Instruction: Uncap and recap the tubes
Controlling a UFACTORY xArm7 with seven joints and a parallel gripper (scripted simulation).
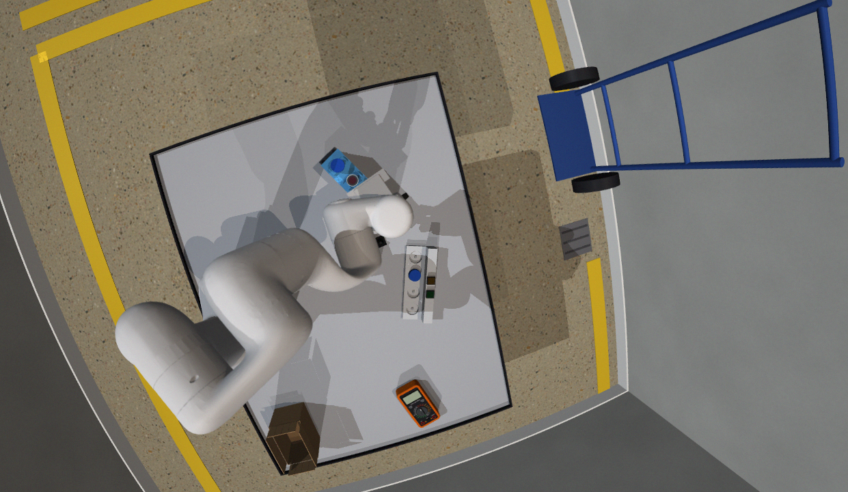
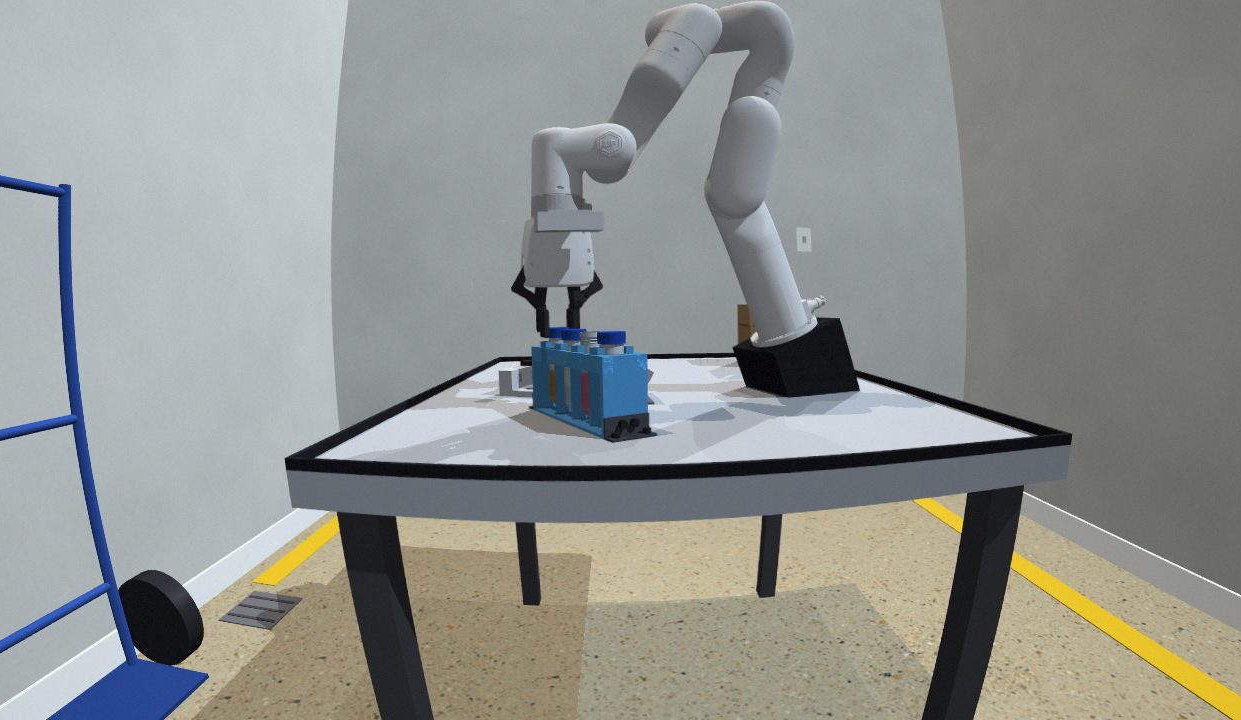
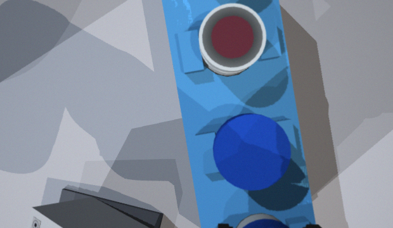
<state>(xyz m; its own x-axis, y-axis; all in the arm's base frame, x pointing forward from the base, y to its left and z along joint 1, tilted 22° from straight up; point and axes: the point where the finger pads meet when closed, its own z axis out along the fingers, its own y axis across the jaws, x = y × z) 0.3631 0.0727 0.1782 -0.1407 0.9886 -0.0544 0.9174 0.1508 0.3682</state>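
The threaded tube neck is 1 cm below my hand. The rest, counted from my hand: key housing (11 cm behind, 8 cm to the right, 8 cm below); then blue cycle key (13 cm behind, 6 cm to the right, 6 cm below); then green ready key (13 cm behind, 10 cm to the right, 6 cm below).
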